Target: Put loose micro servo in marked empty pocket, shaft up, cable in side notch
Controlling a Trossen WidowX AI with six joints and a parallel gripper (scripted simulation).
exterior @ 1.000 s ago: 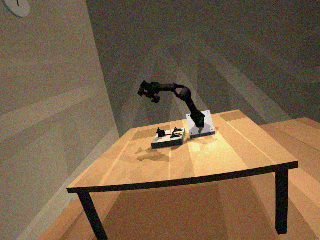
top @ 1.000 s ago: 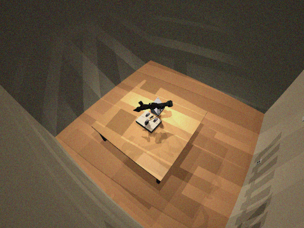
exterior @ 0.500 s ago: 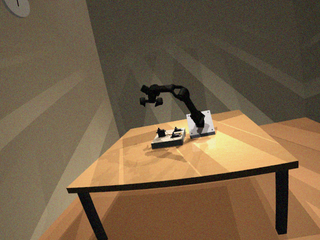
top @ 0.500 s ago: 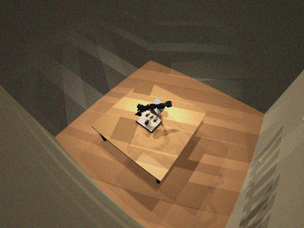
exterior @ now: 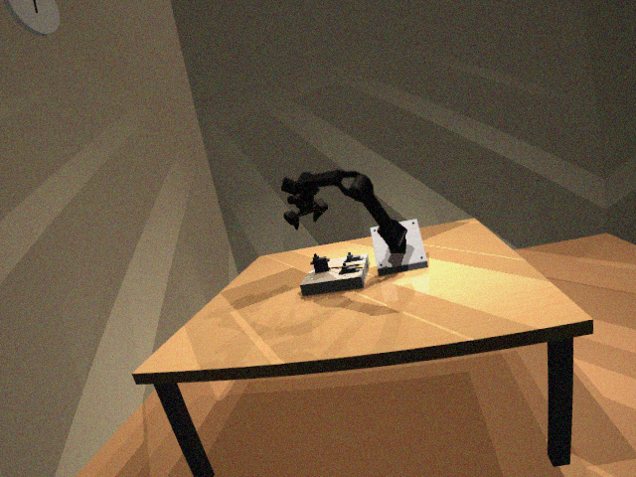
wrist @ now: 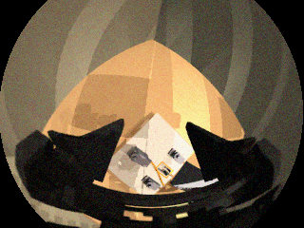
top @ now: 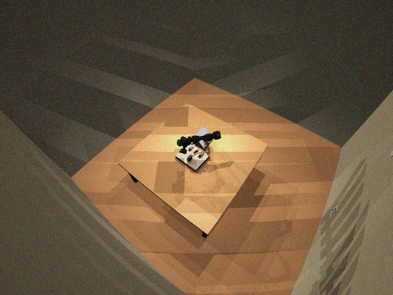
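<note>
Now: the white deck 70 mm behind my gripper tip, 70 mm to the left of it and 210 mm below it.
</note>
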